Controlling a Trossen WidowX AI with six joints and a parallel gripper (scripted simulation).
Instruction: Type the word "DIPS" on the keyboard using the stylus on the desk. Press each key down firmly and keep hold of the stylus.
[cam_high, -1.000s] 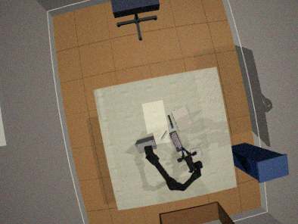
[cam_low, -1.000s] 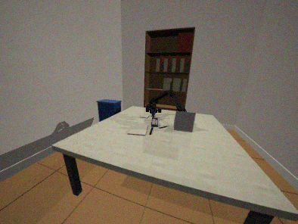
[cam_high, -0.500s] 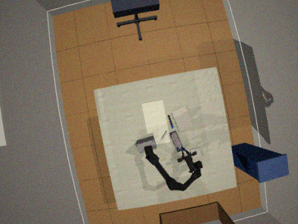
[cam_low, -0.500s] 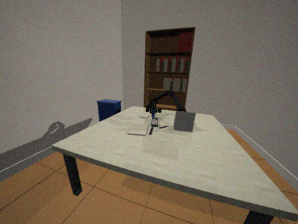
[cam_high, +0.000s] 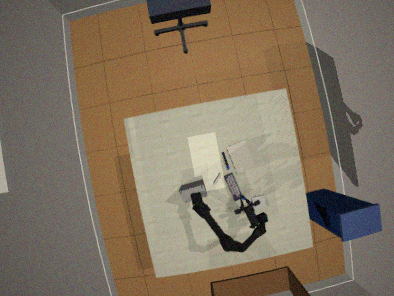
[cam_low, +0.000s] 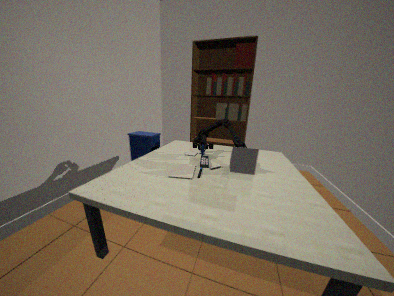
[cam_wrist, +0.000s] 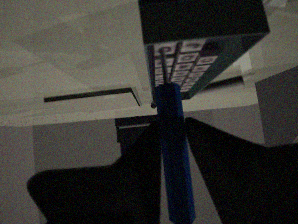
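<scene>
Now: gripper tip 7 cm past the blue-capped pen, 24 cm to the right of it and 6 cm above it. Also, from my gripper tip: blue stylus 1 cm below; then notebook 5 cm ahead, 28 cm to the left, 7 cm below.
</scene>
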